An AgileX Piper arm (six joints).
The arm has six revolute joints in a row. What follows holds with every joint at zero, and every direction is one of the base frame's. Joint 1 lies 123.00 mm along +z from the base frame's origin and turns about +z. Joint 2 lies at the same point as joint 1 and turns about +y. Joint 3 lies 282.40 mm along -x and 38.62 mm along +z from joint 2 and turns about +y. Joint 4 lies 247.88 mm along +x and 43.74 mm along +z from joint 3 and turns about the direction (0.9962, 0, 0.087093). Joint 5 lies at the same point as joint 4 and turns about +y. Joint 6 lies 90.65 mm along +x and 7.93 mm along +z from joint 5 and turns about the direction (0.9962, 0, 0.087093). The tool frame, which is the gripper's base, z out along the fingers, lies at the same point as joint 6; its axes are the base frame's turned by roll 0.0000, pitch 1.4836 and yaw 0.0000 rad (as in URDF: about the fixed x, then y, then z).
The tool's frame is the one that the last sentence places.
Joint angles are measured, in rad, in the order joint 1, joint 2, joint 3, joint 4, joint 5, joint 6. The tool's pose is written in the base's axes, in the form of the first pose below.
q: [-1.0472, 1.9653, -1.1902, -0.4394, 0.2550, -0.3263]
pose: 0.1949 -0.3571 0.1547 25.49 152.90 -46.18
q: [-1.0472, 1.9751, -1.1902, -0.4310, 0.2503, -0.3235]
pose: 0.1955 -0.3574 0.1509 26.18 152.88 -45.45
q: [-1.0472, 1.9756, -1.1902, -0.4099, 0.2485, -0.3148]
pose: 0.1959 -0.3572 0.1506 28.19 152.06 -44.60
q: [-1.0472, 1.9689, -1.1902, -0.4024, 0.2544, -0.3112]
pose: 0.1956 -0.3567 0.1530 29.05 151.75 -44.47
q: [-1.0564, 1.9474, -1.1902, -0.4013, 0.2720, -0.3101]
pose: 0.1908 -0.3570 0.1609 30.22 151.50 -45.18
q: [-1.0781, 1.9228, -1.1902, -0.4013, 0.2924, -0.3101]
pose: 0.1812 -0.3592 0.1698 32.27 151.24 -46.24
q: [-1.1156, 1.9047, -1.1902, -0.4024, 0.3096, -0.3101]
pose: 0.1662 -0.3642 0.1762 35.47 151.07 -47.35
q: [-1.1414, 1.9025, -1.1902, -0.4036, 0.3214, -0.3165]
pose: 0.1559 -0.3677 0.1766 37.26 151.66 -47.68
